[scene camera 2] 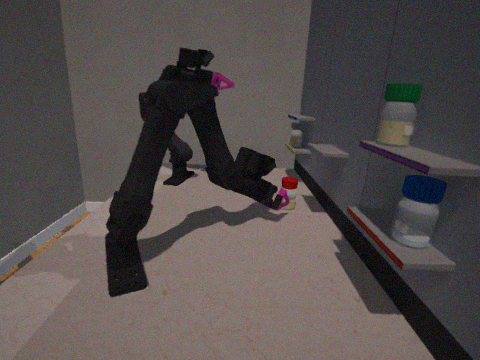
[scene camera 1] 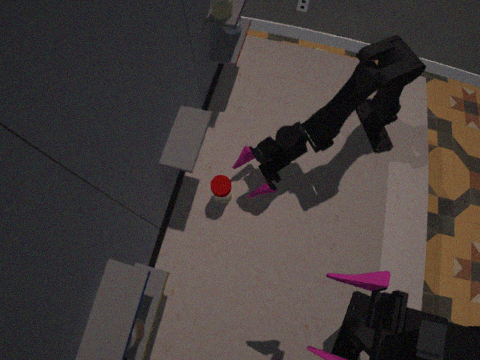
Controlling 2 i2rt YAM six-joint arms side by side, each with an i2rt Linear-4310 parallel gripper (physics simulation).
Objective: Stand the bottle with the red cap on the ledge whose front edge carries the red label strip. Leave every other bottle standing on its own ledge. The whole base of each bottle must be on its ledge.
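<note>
The red-capped bottle stands upright on the table. My right gripper is open and low, its tips pointing at the bottle from the right in scene camera 1. The bottle is just beyond the tips, and a finger overlaps its left side in scene camera 2. My left gripper is open, at the lower right of scene camera 1; its magenta finger shows high up in scene camera 2. The red-strip ledge bears an upright blue-capped bottle near its wall side.
Above the red-strip ledge, a purple-strip ledge bears a green-capped bottle. A bare ledge juts from the wall near the red-capped bottle. Farther along, a small bottle stands on the yellow-strip ledge, below a blue-strip ledge.
</note>
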